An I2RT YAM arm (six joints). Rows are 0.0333 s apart.
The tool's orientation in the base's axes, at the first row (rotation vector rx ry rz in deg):
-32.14, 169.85, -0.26
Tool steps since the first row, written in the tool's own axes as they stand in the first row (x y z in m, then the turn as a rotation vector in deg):
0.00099, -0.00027, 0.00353, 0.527, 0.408, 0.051
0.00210, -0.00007, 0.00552, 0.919, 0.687, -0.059
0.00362, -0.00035, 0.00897, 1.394, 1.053, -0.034
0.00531, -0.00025, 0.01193, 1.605, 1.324, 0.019
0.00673, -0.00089, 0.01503, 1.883, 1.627, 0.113
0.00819, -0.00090, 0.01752, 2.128, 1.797, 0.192
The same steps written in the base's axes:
-0.00038, -0.00054, -0.00362, -0.629, 0.189, -0.125
-0.00124, -0.00072, -0.00573, -1.106, 0.304, -0.071
-0.00212, -0.00146, -0.00933, -1.674, 0.472, -0.163
-0.00335, -0.00193, -0.01248, -1.961, 0.649, -0.248
-0.00405, -0.00298, -0.01571, -2.317, 0.832, -0.383
-0.00509, -0.00347, -0.01836, -2.595, 0.902, -0.496

